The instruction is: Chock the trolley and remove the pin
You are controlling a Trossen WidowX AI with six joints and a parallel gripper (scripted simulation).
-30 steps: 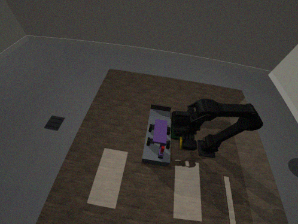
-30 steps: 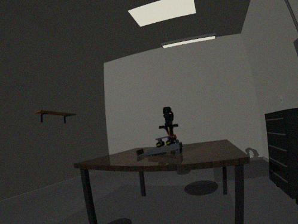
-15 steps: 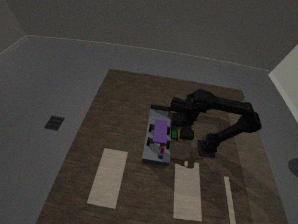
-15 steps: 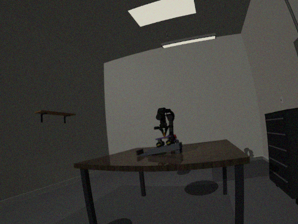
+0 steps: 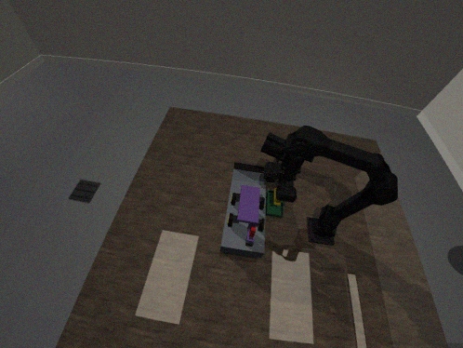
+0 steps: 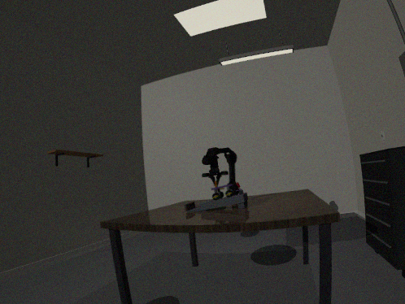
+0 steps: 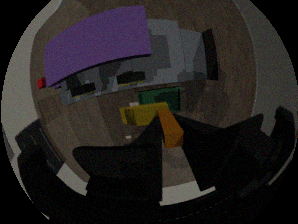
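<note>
Now: gripper tip 110 mm short of the red-headed stop pin, 180 mm to the right of it and 30 mm above it. Also, from my gripper tip: yellow chock: 20 mm to the left, 10 mm below; dark raised ramp end: 80 mm ahead, 190 mm to the right, 130 mm below; purple trolley: 110 mm ahead, 70 mm to the left, 50 mm below.
</note>
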